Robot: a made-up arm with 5 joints.
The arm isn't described. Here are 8 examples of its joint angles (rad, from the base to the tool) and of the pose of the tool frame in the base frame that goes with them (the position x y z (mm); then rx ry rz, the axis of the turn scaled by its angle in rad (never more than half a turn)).
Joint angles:
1: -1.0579 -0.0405 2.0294 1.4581 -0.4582
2: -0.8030 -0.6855 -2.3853 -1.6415 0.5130
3: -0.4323 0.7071 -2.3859 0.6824 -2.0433
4: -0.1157 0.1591 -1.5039 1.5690 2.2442
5: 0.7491 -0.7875 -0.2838 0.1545 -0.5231
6: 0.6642 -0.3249 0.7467 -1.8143 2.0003
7: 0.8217 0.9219 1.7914 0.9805 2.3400
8: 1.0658 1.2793 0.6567 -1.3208 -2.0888
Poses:
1: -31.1 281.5 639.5 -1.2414 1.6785 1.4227
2: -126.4 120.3 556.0 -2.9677 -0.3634 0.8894
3: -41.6 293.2 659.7 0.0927 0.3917 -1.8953
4: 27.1 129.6 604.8 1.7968 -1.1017 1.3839
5: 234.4 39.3 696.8 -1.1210 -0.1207 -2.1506
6: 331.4 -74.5 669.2 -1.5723 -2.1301 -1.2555
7: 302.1 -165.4 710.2 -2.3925 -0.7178 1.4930
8: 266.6 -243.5 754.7 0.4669 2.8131 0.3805
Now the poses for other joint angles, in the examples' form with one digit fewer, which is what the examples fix.
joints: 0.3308 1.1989 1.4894 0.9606 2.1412
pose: 269 -23 718 -2.588 -1.275 1.184
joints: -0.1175 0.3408 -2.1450 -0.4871 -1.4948
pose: 27 242 652 1.246 0.264 -1.684
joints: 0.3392 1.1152 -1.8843 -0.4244 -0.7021
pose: 155 185 780 -1.955 -0.121 2.259
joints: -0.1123 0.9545 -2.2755 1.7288 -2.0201
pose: 63 271 660 -0.970 0.145 -2.255
